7 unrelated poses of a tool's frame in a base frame.
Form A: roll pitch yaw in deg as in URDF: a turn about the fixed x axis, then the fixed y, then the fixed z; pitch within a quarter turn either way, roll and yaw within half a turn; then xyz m.
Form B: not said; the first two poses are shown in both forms.
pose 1, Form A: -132.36, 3.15, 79.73, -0.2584, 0.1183, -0.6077
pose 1, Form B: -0.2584, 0.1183, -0.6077, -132.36, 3.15, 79.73
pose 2, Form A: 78.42, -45.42, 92.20, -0.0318, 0.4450, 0.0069
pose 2, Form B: -0.0318, 0.4450, 0.0069, 78.42, -45.42, 92.20
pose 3, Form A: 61.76, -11.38, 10.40, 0.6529, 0.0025, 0.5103
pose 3, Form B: 0.6529, 0.0025, 0.5103, 61.76, -11.38, 10.40
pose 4, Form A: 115.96, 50.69, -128.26, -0.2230, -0.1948, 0.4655
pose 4, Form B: -0.2230, -0.1948, 0.4655, 115.96, 50.69, -128.26
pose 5, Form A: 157.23, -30.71, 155.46, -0.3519, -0.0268, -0.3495
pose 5, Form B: -0.3519, -0.0268, -0.3495, 157.23, -30.71, 155.46
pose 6, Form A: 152.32, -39.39, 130.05, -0.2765, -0.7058, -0.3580
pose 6, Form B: -0.2765, -0.7058, -0.3580, 152.32, -39.39, 130.05
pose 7, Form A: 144.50, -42.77, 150.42, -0.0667, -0.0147, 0.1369
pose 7, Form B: -0.0667, -0.0147, 0.1369, 144.50, -42.77, 150.42
